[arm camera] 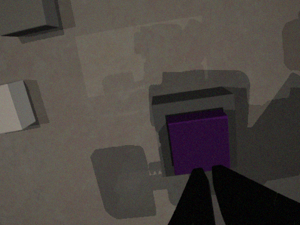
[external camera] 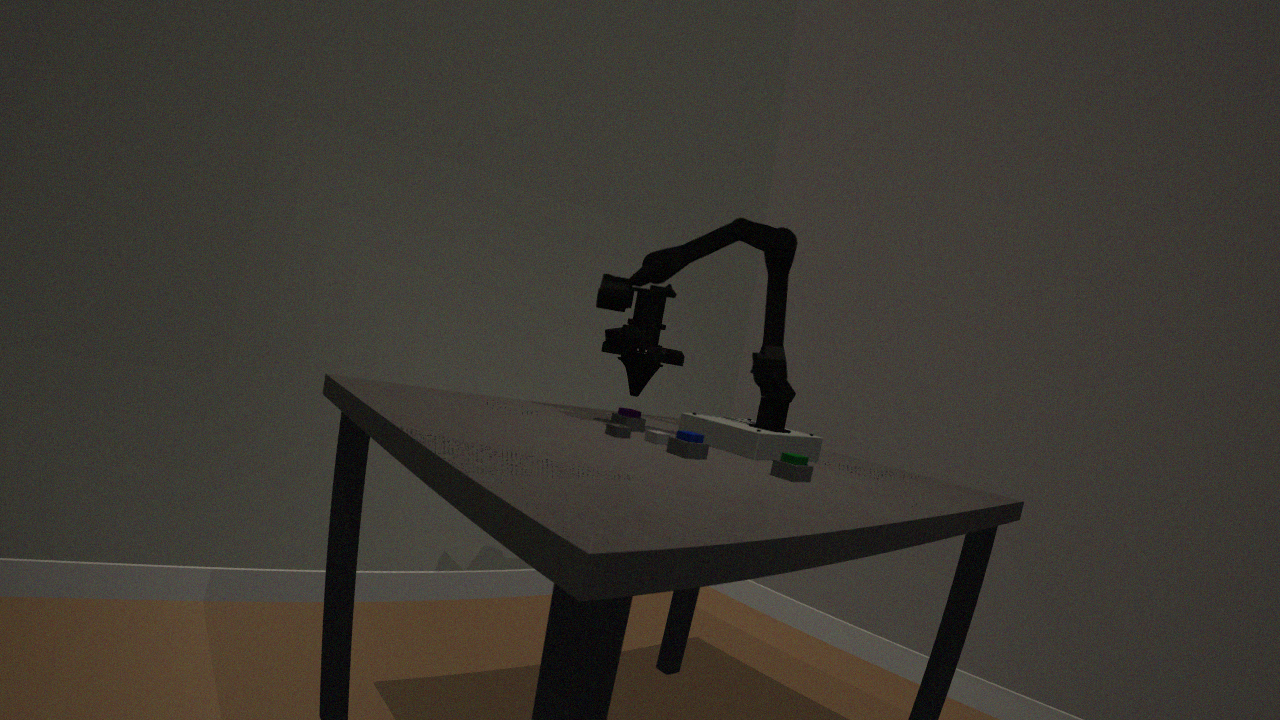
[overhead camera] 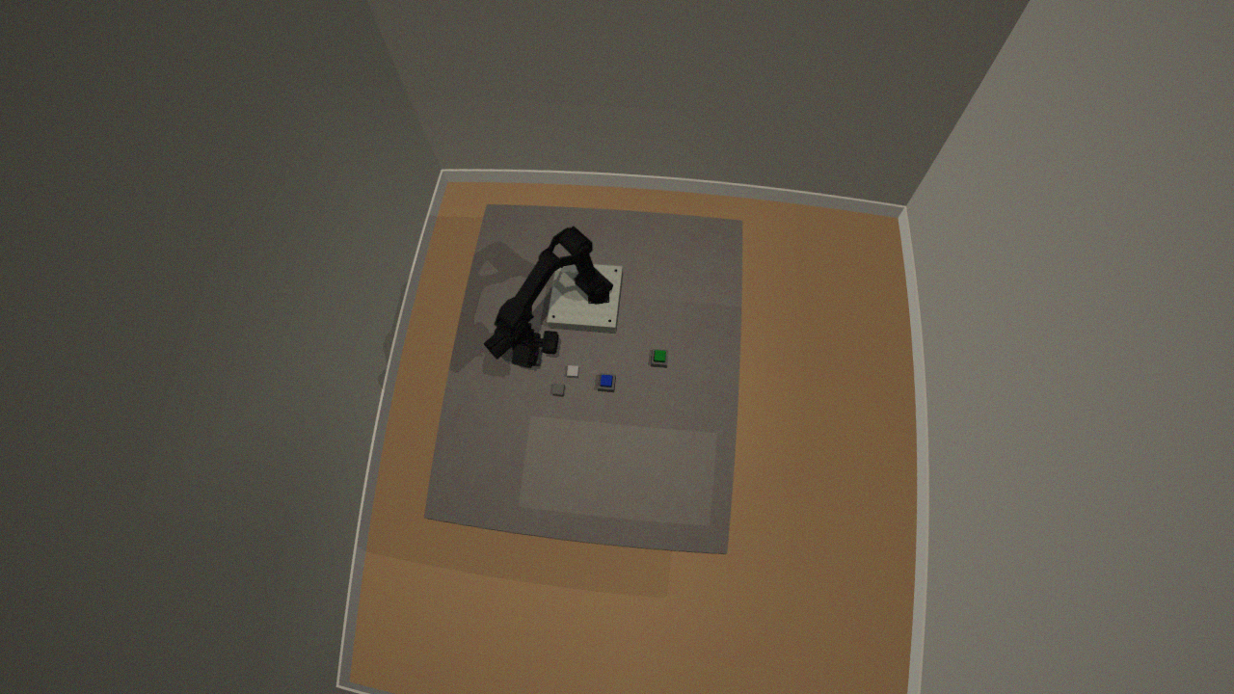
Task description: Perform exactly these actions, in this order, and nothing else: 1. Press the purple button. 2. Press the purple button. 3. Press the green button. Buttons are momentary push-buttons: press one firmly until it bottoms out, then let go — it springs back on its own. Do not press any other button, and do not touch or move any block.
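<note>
My gripper tip is 3 cm above the purple button. Round my gripper tip: white block (5 cm ahead, 12 cm to the left, 6 cm below); then blue button (10 cm ahead, 22 cm to the left, 3 cm below); then grey block (11 cm ahead, 8 cm to the left, 6 cm below).
</note>
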